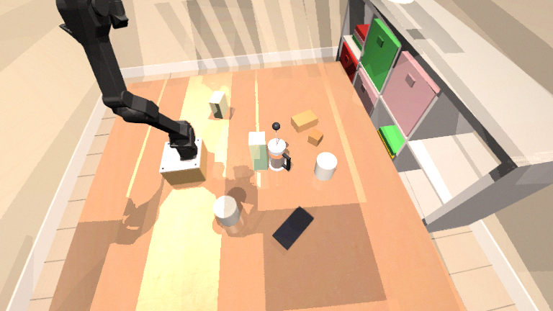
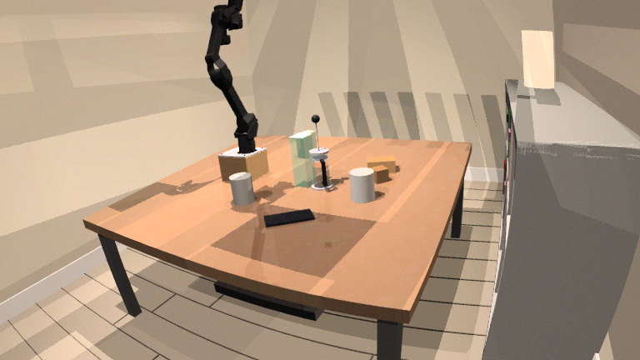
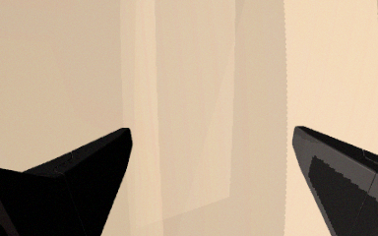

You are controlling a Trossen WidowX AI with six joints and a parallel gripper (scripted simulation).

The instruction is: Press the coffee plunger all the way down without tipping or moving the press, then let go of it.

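Right now my gripper tip is 530 mm short of the glass coffee press, 530 mm above it and 130 mm to the left of it. The rest, counted from my gripper tip: pale green box 560 mm below, 450 mm ahead, 110 mm to the right; tan block 690 mm ahead, 630 mm below, 80 mm to the left; flat black slab 650 mm below, 540 mm ahead, 400 mm to the right.
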